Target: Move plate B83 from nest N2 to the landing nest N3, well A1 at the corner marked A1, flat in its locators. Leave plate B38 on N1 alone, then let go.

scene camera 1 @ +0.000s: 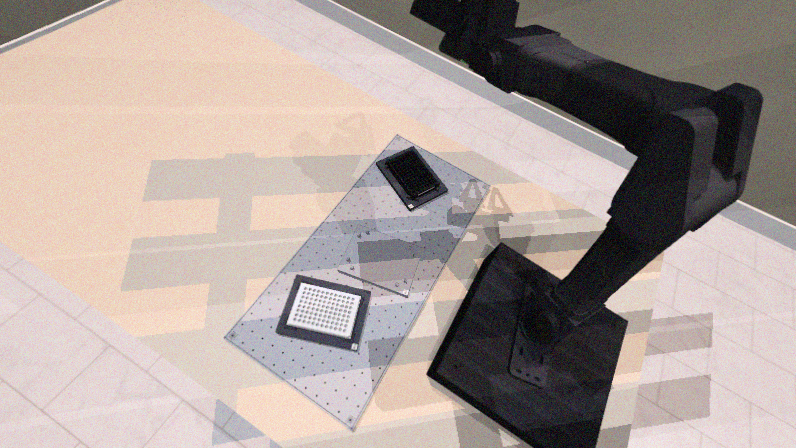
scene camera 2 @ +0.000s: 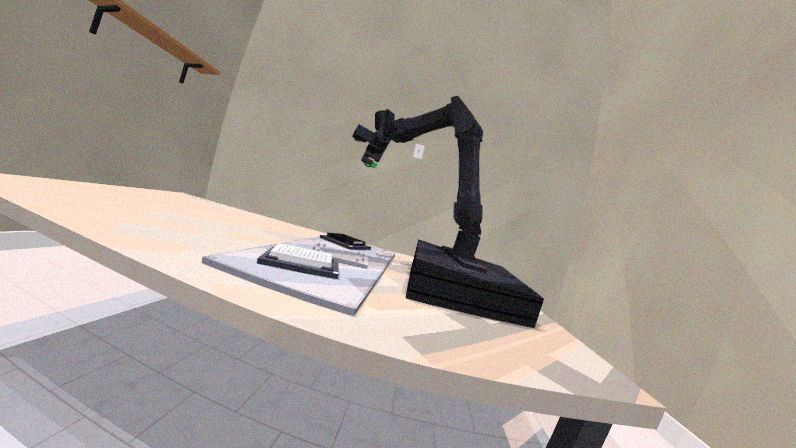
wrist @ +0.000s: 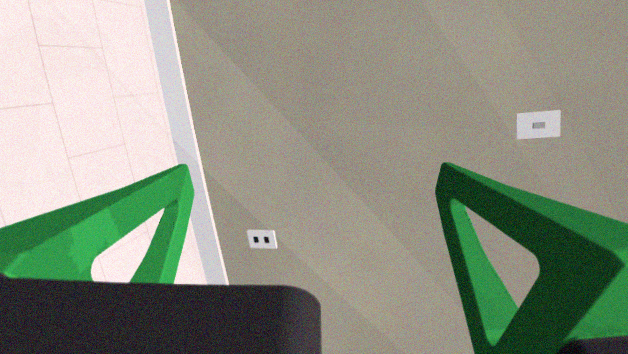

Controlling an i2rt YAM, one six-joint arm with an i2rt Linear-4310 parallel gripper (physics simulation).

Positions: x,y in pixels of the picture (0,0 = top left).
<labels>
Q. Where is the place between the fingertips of my gripper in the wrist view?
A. At 314,177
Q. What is my gripper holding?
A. Nothing.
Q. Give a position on a landing nest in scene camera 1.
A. At 385,261
</labels>
